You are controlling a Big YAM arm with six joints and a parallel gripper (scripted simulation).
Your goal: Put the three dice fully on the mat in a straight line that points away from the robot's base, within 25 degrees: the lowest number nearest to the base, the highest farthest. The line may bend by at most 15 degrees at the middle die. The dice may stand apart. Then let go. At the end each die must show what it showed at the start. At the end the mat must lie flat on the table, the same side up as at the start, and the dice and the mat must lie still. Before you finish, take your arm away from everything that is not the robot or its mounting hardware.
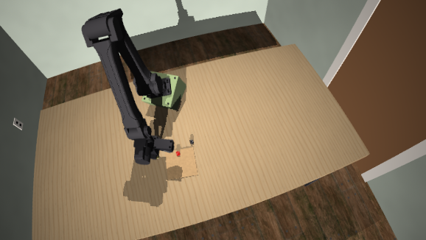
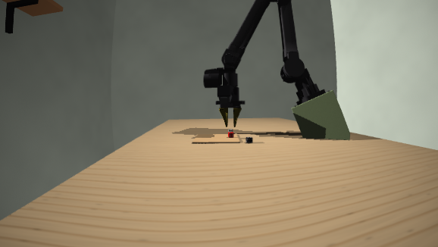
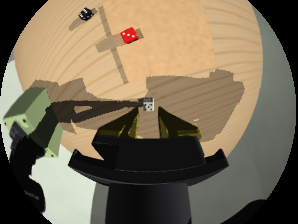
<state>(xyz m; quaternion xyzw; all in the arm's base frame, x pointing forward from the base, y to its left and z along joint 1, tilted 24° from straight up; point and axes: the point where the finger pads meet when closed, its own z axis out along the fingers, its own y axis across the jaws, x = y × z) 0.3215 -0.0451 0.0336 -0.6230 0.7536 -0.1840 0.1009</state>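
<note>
The white die is 20 mm below my hand. The rest, counted from my hand: tan mat (110 mm to the left, 50 mm ahead, 30 mm below); then black die (170 mm to the left, 50 mm behind, 20 mm below); then red die (100 mm to the left, 20 mm below).
</note>
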